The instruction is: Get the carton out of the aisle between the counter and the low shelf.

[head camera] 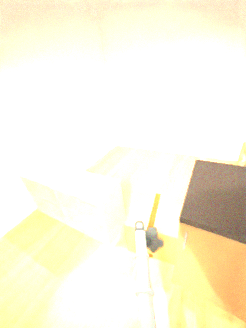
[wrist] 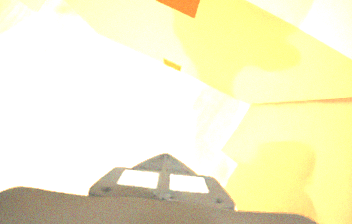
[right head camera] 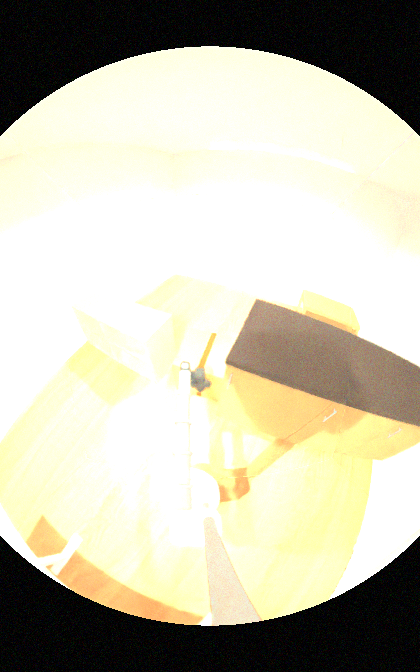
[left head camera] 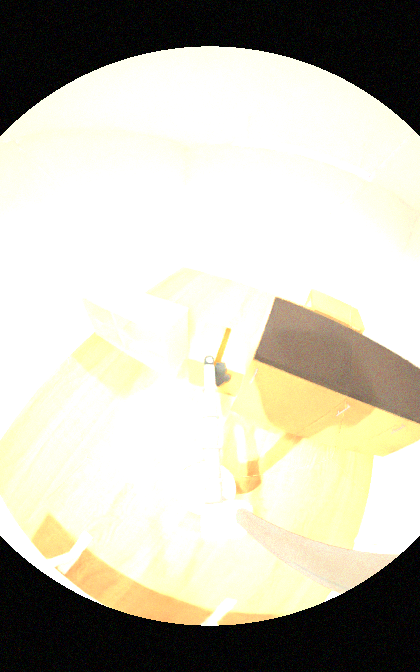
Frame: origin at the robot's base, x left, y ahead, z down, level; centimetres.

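Where they show: gripper, fingertip midpoint: point(head camera: 153, 251) point(wrist: 164, 167).
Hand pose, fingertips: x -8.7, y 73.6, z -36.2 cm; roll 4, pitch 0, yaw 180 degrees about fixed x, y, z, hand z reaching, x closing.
Observation:
After its pixels a point has its place.
The pale carton point(head camera: 167, 216) @[x -25.5, y 103.3, z -37.8 cm] point(left head camera: 236, 350) point(right head camera: 216, 357), with an orange tape strip along its top, stands in the aisle between the low white shelf point(head camera: 107, 210) @[x 28.7, y 108.9, z -43.4 cm] point(left head camera: 170, 330) point(right head camera: 156, 336) on the left and the dark-topped counter point(head camera: 217, 200) @[x -42.7, y 71.1, z -88.2 cm] point(left head camera: 320, 345) point(right head camera: 300, 345) on the right. A narrow gap seems to separate it from the counter. My gripper point(head camera: 154, 241) point(left head camera: 222, 375) point(right head camera: 201, 381) point(wrist: 164, 167) @[x -8.7, y 73.6, z -36.2 cm] is shut and empty, over the carton's near edge in the head views. Glare hides whether it touches. In the wrist view a small orange patch shows beyond the fingertips.
My extended arm point(head camera: 143, 280) @[x 0.1, y 42.5, z -69.7 cm] point(left head camera: 212, 425) reaches forward from the base. A tan box-like thing point(left head camera: 337, 310) point(right head camera: 330, 311) shows behind the counter. Handles stick out from the counter's front. A white piece point(left head camera: 74, 552) point(right head camera: 67, 552) stands at the lower left. Overexposure washes out much of the floor and walls.

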